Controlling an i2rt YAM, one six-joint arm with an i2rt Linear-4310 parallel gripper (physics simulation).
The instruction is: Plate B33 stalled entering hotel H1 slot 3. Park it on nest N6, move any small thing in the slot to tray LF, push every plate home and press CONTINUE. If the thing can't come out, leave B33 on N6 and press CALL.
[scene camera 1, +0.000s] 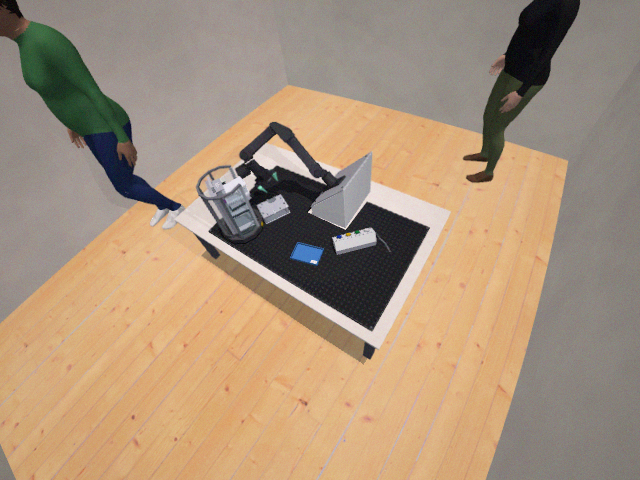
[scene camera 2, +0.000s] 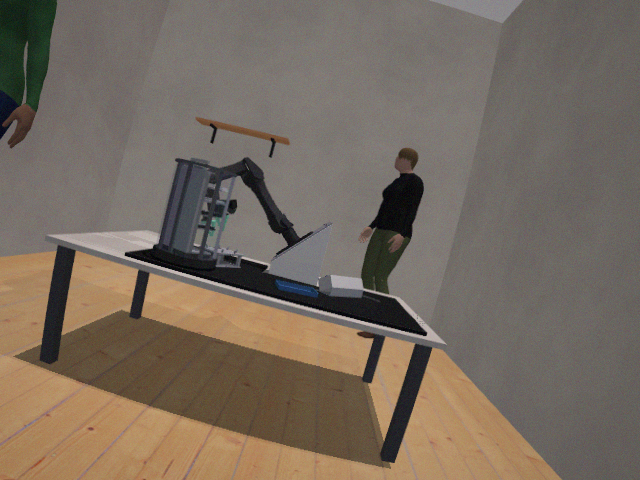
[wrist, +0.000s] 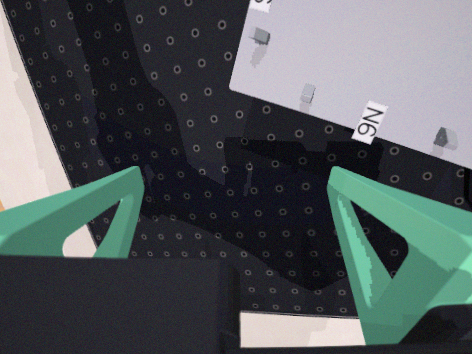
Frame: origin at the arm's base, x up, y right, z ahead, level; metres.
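Seen in the pictures: gripper, fingertip midpoint: [scene camera 1: 272,186] [scene camera 2: 217,233] [wrist: 235,177]; arm's base, link origin: [scene camera 1: 334,184] [scene camera 2: 295,243].
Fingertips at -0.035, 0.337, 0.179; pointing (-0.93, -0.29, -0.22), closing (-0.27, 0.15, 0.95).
Observation:
Pixels of each thing's top centre, then the offset from my fingertips to it, as dx, dy, dz. Level surfaces: height alone.
- nest N6, top centre: [wrist: 405,16] [scene camera 2: 222,246] [scene camera 1: 271,204] -0.039, -0.064, +0.085
- round caged hotel, top centre: [scene camera 2: 207,161] [scene camera 1: 217,177] +0.283, +0.025, +0.275
- blue tray, top centre: [scene camera 2: 296,286] [scene camera 1: 306,252] -0.098, -0.425, +0.214
- white button box, top centre: [scene camera 2: 343,275] [scene camera 1: 354,234] -0.031, -0.598, +0.016
- black mat, surface height: dx -0.115
My gripper [scene camera 1: 268,183] [scene camera 2: 218,225] [wrist: 235,177] is open, its green fingers wide apart with no object between them. It hangs above the mat beside nest N6 [scene camera 1: 272,208] [scene camera 2: 228,258] [wrist: 350,50], a pale block with small grey pegs. In the wrist view its N6 label faces the fingers, and no plate shows on its visible part. The round caged hotel [scene camera 1: 242,236] [scene camera 2: 188,217] holds pale shelves; plate B33, slot 3 and any small thing there cannot be made out. A blue tray [scene camera 1: 307,253] [scene camera 2: 296,287] lies on the mat; its label is unreadable.
A white button box [scene camera 1: 354,240] [scene camera 2: 342,286] with blue, yellow and green buttons and a cable stands right of the blue tray. A grey wedge stand [scene camera 1: 351,198] [scene camera 2: 305,258] carries the arm. The black mat [scene camera 1: 351,289] [wrist: 200,45] has a dotted surface. Two people stand beyond the table.

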